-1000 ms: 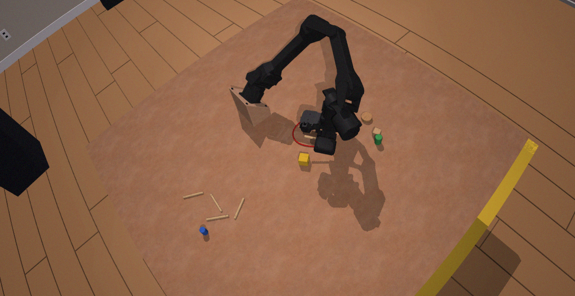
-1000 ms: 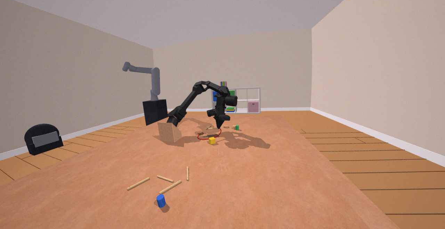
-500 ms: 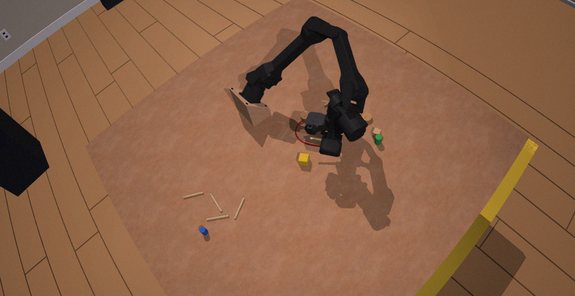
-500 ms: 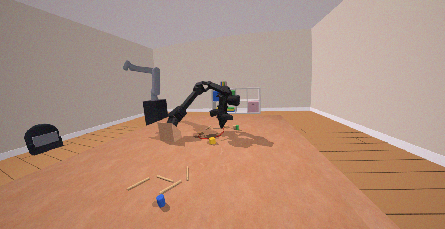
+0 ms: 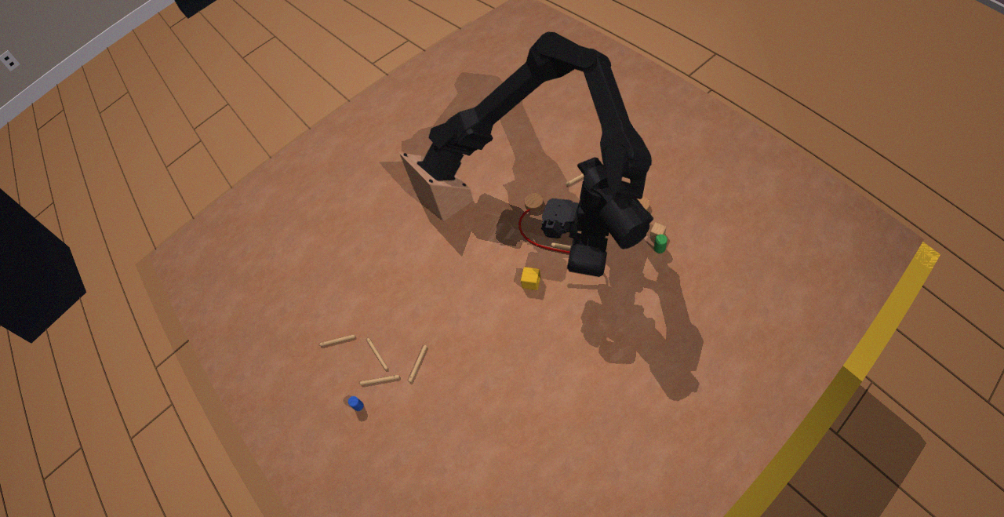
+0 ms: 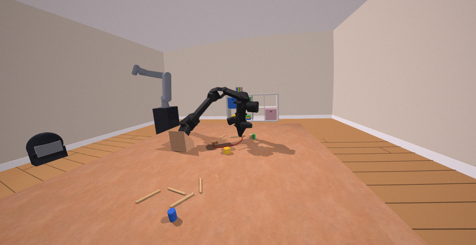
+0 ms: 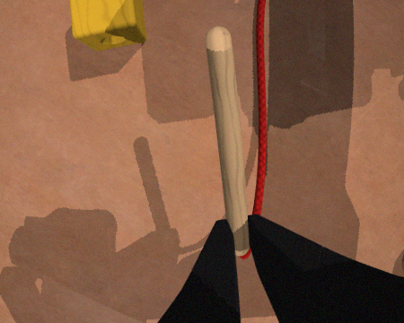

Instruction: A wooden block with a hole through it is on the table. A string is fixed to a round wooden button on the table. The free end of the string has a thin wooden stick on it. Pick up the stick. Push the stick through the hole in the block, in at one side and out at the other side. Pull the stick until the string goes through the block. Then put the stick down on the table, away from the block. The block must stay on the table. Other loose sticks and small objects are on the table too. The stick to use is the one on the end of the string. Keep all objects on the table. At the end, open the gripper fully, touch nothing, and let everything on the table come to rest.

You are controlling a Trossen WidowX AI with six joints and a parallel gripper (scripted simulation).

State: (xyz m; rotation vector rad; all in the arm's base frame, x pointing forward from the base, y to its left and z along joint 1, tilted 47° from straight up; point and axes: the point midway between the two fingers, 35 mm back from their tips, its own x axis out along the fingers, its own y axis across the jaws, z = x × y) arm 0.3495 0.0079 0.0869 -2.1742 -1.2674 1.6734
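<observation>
My gripper tip is now 60 mm past the yellow cube, 90 mm to the left of it and 50 mm above it. Also, from my gripper tip: blue cylinder (120 mm behind, 500 mm to the right, 50 mm below); green cylinder (80 mm ahead, 130 mm to the left, 40 mm below); small wooden cube (60 mm ahead, 150 mm to the left, 50 mm below).
</observation>
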